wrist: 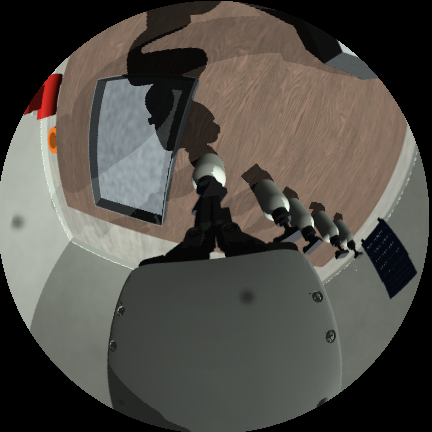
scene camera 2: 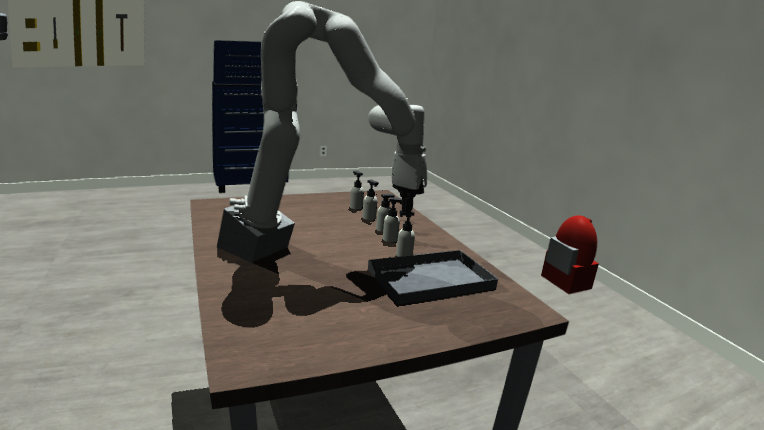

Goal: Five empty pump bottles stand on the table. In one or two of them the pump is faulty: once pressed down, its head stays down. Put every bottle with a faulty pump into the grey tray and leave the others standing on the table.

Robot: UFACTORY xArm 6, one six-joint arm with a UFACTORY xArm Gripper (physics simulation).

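Seen in the pictures: gripper, fingertip midpoint: (wrist: 212,208) (scene camera 2: 407,210); arm's base, link origin: (scene camera 2: 259,215).
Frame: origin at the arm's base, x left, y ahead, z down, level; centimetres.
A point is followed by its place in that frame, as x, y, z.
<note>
Five white pump bottles with black pumps stand upright in a row. The nearest bottle (scene camera 2: 405,243) @(-14.4, 40.4, 6.1) (wrist: 210,169) @(-12.5, 39.7, 3.1) is beside the grey tray (scene camera 2: 446,297) @(-38.8, 41.1, 10.9) (wrist: 93,145) @(-38.6, 41.9, 9.6). My gripper (scene camera 2: 407,212) @(-11.5, 41.3, -3.2) (wrist: 212,208) @(-11.5, 41.3, -3.2) is shut and empty, its tips at this bottle's pump head; they partly hide the head, and I cannot tell its height or whether they touch. The others are the second bottle (scene camera 2: 390,229) @(-1.9, 41.1, 6.6) (wrist: 270,196) @(-1.9, 40.9, 4.4), the middle bottle (scene camera 2: 381,220) @(7.2, 41.9, 7.0) (wrist: 300,214) @(7.1, 42.1, 5.0), the fourth bottle (scene camera 2: 369,208) @(18.7, 42.0, 6.6) (wrist: 324,224) @(18.6, 42.4, 6.2) and the farthest bottle (scene camera 2: 356,197) @(30.5, 41.3, 6.2) (wrist: 343,231) @(30.4, 41.5, 6.0). The middle bottle's head looks lower than its neighbours' heads.
The tray and bottles stand on the wooden table (scene camera 2: 299,341) @(-47.8, 0.4, 11.0) (wrist: 240,100) @(-11.3, 28.1, 11.0). The arm's base block (scene camera 2: 251,235) @(-8.0, -3.6, 2.7) is at the table's left side. A blue tool cabinet (scene camera 2: 235,122) (wrist: 389,257) stands behind. A red object (scene camera 2: 577,245) (wrist: 51,96) is beyond the table's right edge.
</note>
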